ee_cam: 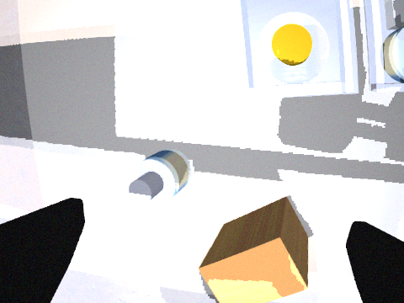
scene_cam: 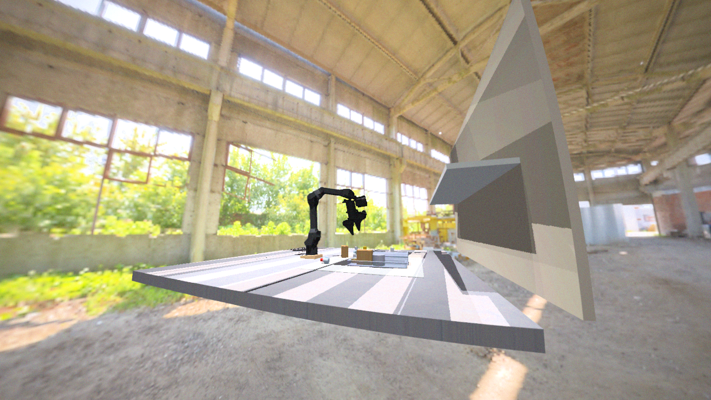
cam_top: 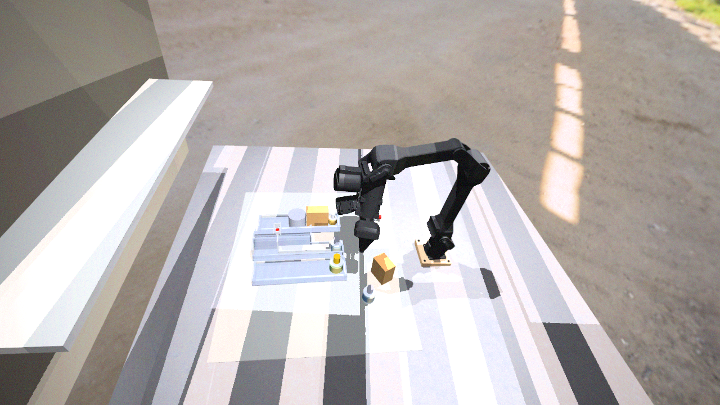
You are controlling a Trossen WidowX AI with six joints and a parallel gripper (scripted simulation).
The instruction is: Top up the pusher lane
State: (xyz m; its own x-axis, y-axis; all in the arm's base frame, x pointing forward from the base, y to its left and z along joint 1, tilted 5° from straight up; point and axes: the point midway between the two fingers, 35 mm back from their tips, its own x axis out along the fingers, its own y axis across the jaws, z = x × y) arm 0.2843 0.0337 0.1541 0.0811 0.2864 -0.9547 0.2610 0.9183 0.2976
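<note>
Now: gripper tip 23 cm to the left of the jar, 12 cm above it and 4 cm short of it. The rest, counted from my gripper tip: grey cylinder (24 cm to the right, 16 cm ahead, 12 cm below); then tan box (23 cm to the right, 11 cm below, 9 cm ahead); then slanted shelf (56 cm ahead, 21 cm above, 14 cm to the right).
</note>
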